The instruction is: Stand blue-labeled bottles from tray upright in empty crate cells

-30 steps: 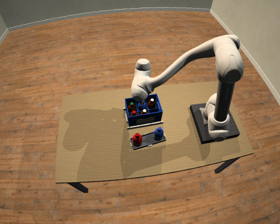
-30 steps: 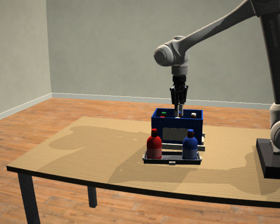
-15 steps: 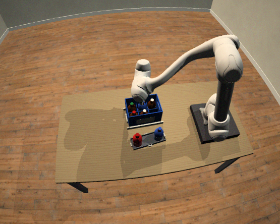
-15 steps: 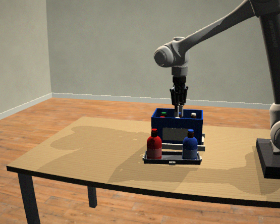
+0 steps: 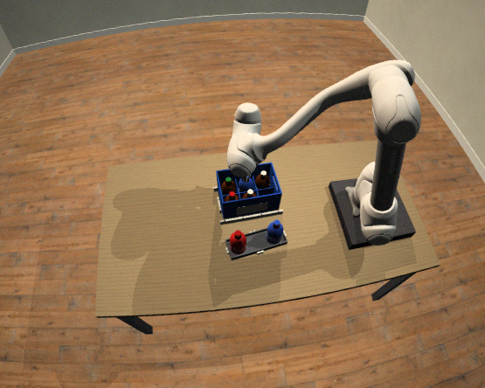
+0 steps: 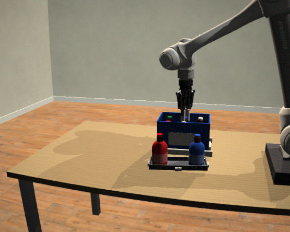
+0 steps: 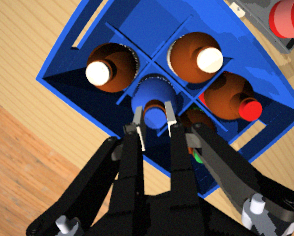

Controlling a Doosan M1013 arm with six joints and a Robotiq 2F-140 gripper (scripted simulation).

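Now: the blue crate 1 cm behind my hand, 4 cm to the left of it and 9 cm below it. Also, from my hand: dark tray: 3 cm behind, 28 cm to the left, 16 cm below; then red-labeled bottle: 6 cm ahead, 29 cm to the left, 9 cm below.
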